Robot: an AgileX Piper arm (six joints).
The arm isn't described. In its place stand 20 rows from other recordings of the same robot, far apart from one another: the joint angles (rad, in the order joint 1, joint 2, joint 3, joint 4, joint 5, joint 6), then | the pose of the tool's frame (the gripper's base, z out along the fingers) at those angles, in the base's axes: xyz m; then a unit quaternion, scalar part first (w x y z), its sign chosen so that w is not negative.
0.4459 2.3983 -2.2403 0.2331 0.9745 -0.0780 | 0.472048 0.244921 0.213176 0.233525 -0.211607 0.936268 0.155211
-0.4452 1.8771 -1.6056 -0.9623 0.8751 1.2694 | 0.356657 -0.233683 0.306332 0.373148 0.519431 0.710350 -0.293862
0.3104 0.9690 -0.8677 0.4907 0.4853 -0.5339 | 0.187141 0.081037 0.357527 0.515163 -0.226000 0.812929 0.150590
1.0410 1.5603 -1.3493 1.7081 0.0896 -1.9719 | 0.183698 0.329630 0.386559 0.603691 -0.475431 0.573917 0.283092
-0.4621 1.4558 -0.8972 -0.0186 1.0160 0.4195 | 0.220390 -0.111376 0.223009 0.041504 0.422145 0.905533 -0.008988
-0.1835 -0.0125 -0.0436 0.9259 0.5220 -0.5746 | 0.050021 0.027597 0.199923 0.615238 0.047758 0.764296 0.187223
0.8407 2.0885 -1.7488 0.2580 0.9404 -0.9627 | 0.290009 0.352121 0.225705 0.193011 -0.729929 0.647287 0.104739
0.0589 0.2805 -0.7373 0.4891 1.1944 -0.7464 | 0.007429 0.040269 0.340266 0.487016 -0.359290 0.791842 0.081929
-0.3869 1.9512 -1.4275 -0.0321 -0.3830 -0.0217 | 0.433917 -0.175615 0.279909 0.672354 0.117091 0.716319 -0.145319
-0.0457 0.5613 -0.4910 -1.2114 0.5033 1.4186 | 0.109798 -0.046151 0.318142 0.640330 0.258391 0.714588 -0.112138
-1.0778 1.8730 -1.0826 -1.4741 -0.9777 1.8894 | 0.241227 -0.290313 0.208396 0.527756 0.386879 0.707468 0.266998
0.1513 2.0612 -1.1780 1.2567 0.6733 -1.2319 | 0.382787 0.112954 0.127035 0.235488 -0.176125 0.903150 0.312804
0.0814 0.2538 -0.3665 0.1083 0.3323 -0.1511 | 0.067415 0.008719 0.290782 0.659055 -0.060455 0.749275 0.024040
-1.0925 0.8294 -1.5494 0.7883 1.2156 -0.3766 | 0.081619 -0.025974 0.534953 0.627056 0.189776 0.752953 -0.062023
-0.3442 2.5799 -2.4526 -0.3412 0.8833 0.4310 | 0.524913 -0.213165 0.184109 0.320048 0.297207 0.887827 -0.144913
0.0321 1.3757 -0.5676 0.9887 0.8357 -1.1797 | 0.205450 0.063010 0.190375 0.197512 -0.241810 0.903349 0.294070
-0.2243 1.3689 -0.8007 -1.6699 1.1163 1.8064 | 0.228402 -0.135559 0.299575 0.464235 0.394017 0.637889 -0.471523
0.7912 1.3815 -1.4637 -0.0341 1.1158 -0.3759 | 0.199828 0.198196 0.397785 0.303990 -0.526304 0.792719 0.046801
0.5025 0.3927 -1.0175 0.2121 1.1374 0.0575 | 0.001286 0.020544 0.411066 0.488904 -0.198753 0.811874 0.249660
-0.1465 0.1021 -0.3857 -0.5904 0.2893 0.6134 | 0.035337 -0.019823 0.313056 0.744882 0.121654 0.649606 -0.091451
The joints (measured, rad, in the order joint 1, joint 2, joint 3, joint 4, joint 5, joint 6), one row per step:
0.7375, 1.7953, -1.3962, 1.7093, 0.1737, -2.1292
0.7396, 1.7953, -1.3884, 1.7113, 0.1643, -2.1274
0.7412, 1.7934, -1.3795, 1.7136, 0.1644, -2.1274
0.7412, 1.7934, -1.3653, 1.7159, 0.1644, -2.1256
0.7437, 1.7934, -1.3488, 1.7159, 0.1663, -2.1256
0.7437, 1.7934, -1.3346, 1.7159, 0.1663, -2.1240
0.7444, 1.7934, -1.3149, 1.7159, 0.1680, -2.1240
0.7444, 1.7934, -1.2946, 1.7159, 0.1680, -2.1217
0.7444, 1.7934, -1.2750, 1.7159, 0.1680, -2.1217
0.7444, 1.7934, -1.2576, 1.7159, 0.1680, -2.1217
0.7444, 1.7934, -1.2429, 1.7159, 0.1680, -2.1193
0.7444, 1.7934, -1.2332, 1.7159, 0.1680, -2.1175
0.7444, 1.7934, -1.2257, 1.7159, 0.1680, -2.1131
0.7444, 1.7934, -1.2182, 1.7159, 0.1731, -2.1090
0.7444, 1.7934, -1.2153, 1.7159, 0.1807, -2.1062
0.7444, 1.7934, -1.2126, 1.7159, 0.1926, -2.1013
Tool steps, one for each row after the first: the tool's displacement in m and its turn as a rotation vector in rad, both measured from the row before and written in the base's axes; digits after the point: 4 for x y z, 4 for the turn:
-0.0005, -0.0003, -0.0027, -0.0058, 0.0074, -0.0079
-0.0013, -0.0002, -0.0021, -0.0031, 0.0066, 0.0010
-0.0009, -0.0008, -0.0046, -0.0069, 0.0133, -0.0013
-0.0020, -0.0002, -0.0054, -0.0105, 0.0124, 0.0043
-0.0010, -0.0009, -0.0046, -0.0087, 0.0117, -0.0005
-0.0018, -0.0011, -0.0064, -0.0127, 0.0147, 0.0023
-0.0017, -0.0015, -0.0066, -0.0125, 0.0166, -0.0008
-0.0017, -0.0016, -0.0063, -0.0133, 0.0144, 0.0000
-0.0016, -0.0015, -0.0055, -0.0118, 0.0128, 0.0000
-0.0014, -0.0013, -0.0047, -0.0086, 0.0126, -0.0010
-0.0009, -0.0009, -0.0031, -0.0056, 0.0084, -0.0008
-0.0007, -0.0007, -0.0024, -0.0027, 0.0087, -0.0019
-0.0011, -0.0004, -0.0022, -0.0007, 0.0095, 0.0027
-0.0008, 0.0002, -0.0008, 0.0029, 0.0057, 0.0054
-0.0011, 0.0004, -0.0006, 0.0060, 0.0081, 0.0082

